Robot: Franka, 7 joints.
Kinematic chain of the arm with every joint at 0, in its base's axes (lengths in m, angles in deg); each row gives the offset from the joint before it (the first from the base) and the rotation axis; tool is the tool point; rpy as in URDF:
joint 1: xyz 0 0 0.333 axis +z
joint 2: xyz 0 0 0 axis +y
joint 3: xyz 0 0 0.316 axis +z
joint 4: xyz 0.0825 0 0 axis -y
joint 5: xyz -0.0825 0 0.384 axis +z
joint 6: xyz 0 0 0 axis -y
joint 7: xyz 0.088 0 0 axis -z
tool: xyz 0 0 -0.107 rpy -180 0 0
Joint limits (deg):
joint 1: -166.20..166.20
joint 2: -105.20..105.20
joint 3: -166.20..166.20
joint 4: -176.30..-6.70
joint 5: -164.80..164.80
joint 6: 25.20..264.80
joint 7: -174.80..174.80
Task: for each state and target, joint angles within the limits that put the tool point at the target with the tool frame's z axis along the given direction. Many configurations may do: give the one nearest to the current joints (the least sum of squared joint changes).
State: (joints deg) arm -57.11 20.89 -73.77 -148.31 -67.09 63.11 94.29
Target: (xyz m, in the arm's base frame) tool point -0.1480 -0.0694 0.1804 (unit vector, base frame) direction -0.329 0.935 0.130
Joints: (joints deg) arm -57.00 13.56 -58.09 -173.27 -44.25 90.90 94.29
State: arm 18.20 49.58 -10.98 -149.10 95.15 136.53 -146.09
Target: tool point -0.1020 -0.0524 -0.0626 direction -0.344 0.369 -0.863
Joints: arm 3.86 89.17 -9.23 -154.84 137.39 129.28 -146.09
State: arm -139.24 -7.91 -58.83 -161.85 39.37 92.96 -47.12
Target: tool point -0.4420 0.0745 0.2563 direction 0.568 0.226 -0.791
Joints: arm -128.66 14.68 -58.46 -132.91 -6.58 107.69 -47.12
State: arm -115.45 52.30 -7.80 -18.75 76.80 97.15 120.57
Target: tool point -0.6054 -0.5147 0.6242 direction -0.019 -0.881 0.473
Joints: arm -141.64 66.16 12.07 -6.81 101.38 133.85 120.57
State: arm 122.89 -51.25 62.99 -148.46 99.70 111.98 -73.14
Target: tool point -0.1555 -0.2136 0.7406 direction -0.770 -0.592 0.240
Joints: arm 143.81 -93.91 30.26 -140.68 115.36 129.85 -73.14
